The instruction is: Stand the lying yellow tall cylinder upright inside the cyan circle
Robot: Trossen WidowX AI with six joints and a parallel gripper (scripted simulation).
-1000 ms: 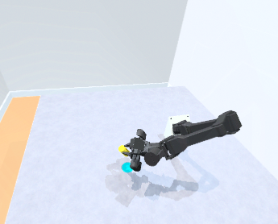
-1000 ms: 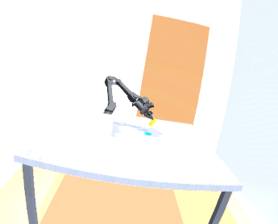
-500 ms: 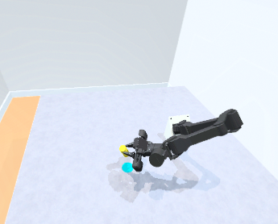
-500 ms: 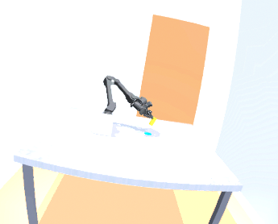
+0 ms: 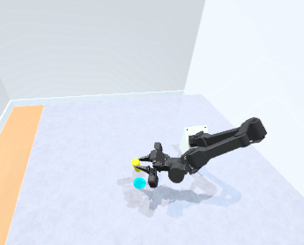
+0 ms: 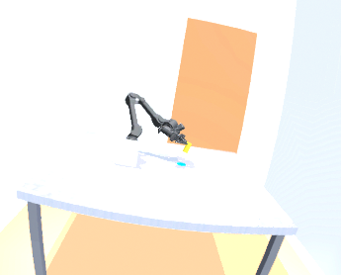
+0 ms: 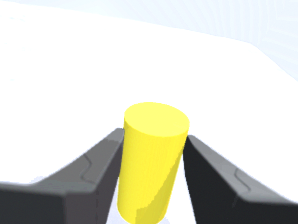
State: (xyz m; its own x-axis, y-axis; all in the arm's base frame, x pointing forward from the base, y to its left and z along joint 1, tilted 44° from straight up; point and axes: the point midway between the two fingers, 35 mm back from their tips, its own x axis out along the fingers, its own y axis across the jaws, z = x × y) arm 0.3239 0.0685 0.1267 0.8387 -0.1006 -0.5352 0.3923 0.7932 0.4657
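My gripper tip is 20 mm past the cyan circle, 10 mm to the right of it and 140 mm above it. Also, from my gripper tip: yellow cylinder (20 mm below).
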